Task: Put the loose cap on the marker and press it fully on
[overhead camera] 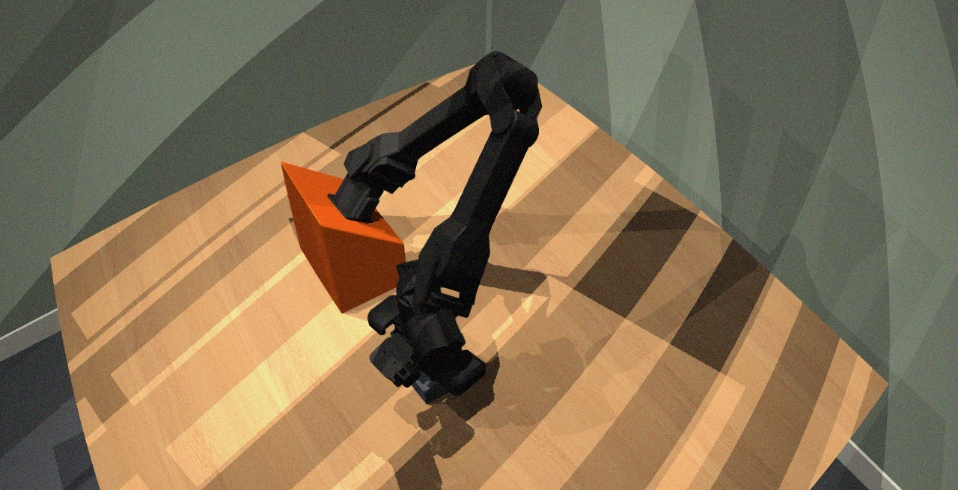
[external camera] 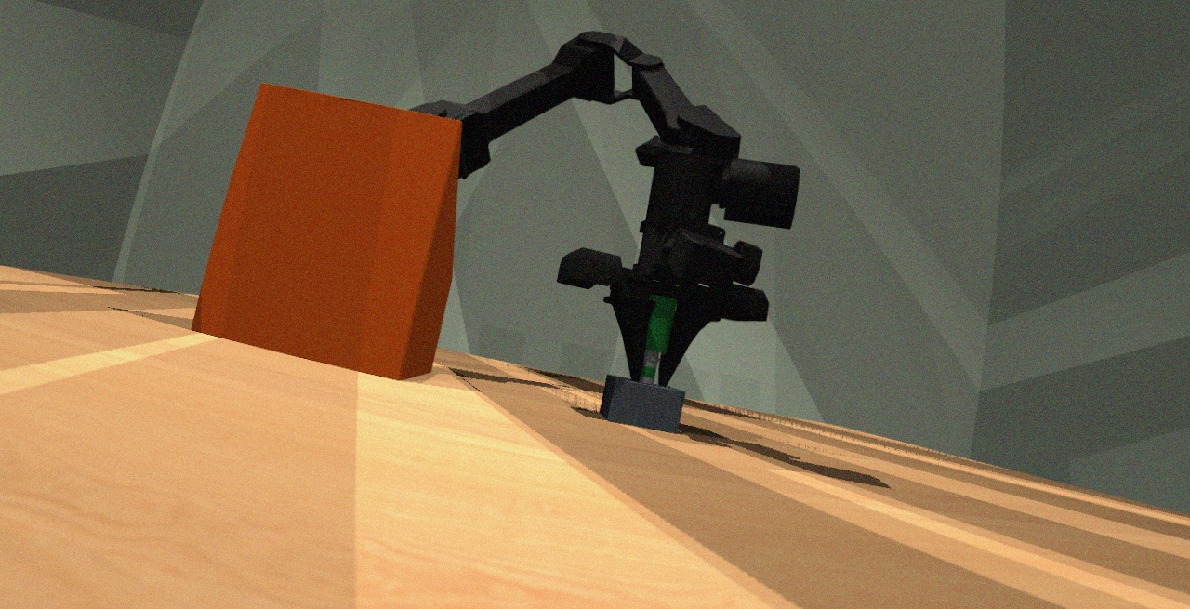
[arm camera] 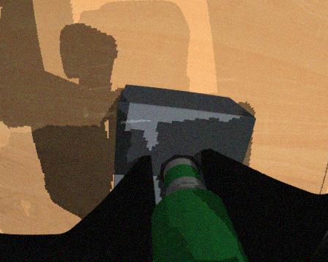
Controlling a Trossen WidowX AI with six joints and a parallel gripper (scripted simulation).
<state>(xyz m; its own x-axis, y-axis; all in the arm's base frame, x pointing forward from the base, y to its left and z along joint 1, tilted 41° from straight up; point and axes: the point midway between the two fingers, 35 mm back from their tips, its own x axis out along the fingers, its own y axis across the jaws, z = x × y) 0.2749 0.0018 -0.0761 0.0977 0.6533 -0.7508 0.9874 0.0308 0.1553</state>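
Now: the green cap 5 cm above my gripper tip and 1 cm to the left of it.
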